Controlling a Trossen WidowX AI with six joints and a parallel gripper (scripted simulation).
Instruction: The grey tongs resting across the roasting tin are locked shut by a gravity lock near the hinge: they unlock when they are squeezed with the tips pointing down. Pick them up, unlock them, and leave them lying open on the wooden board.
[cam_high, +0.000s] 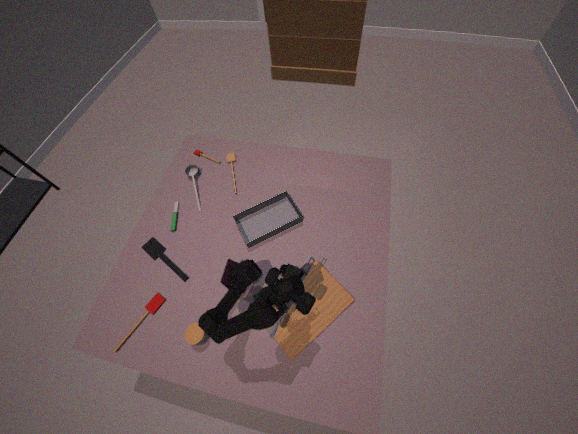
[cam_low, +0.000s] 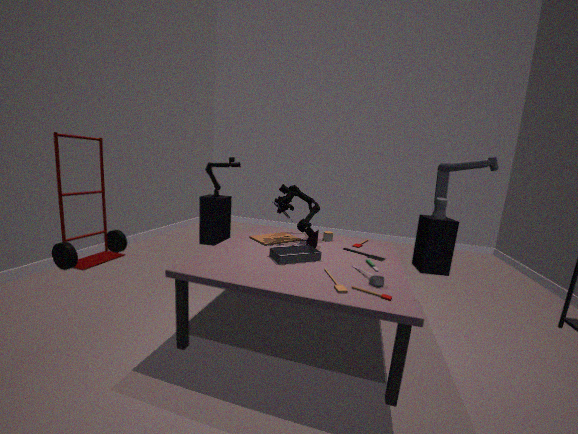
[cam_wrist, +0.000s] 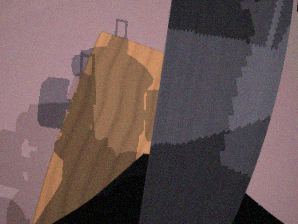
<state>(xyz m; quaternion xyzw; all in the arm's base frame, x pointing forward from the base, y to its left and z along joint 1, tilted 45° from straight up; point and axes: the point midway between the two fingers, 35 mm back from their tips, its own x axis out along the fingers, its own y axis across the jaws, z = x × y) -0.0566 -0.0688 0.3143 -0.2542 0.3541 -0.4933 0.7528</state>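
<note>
My gripper tip is 22 cm above the wooden board, 3 cm past it and 1 cm to the left of it. From my gripper tip the other things lie so: roasting tin (38 cm ahead, 20 cm below, 19 cm to the left); then red spatula (69 cm to the left, 22 cm below, 12 cm behind); then round wooden pot (42 cm to the left, 19 cm below, 17 cm behind).
</note>
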